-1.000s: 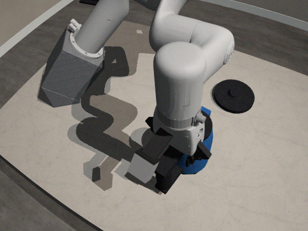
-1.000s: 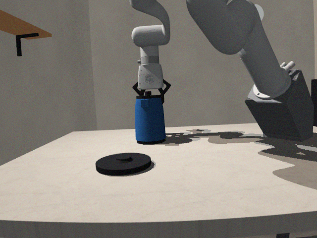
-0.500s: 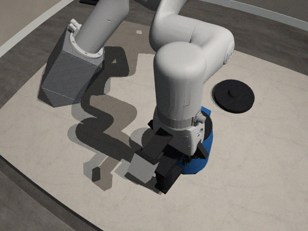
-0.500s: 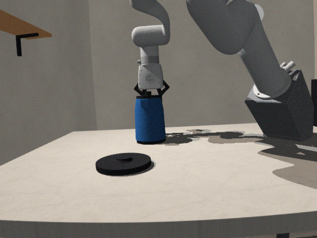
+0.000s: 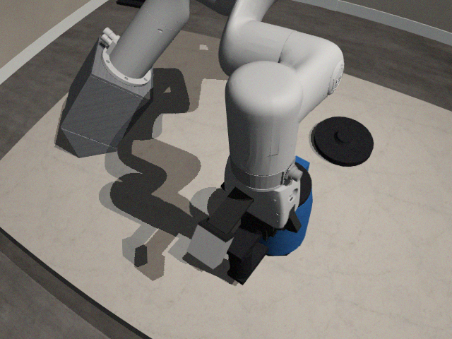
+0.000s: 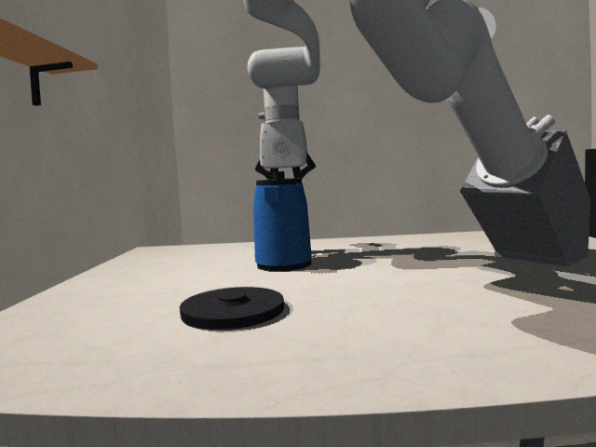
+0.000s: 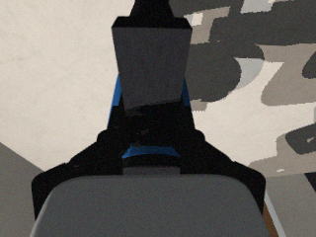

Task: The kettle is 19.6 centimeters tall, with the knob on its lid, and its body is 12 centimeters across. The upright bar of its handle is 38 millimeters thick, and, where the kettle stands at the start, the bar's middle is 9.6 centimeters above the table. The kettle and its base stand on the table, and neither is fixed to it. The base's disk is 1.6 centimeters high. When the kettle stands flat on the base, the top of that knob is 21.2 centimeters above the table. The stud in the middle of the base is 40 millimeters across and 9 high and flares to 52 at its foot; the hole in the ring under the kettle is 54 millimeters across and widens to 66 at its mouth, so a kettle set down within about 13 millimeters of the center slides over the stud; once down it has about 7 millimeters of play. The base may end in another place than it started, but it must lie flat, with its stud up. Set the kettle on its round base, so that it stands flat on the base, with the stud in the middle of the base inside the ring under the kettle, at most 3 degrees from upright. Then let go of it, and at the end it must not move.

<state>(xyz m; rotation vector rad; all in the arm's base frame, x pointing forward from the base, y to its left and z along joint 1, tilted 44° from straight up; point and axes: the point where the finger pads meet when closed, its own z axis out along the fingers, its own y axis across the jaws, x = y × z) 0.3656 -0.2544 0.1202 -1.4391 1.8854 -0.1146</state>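
Right now the blue kettle is 5 cm below my hand and 3 cm to the left of it. Also, from my hand: round black base 36 cm to the left, 14 cm below, 5 cm ahead.
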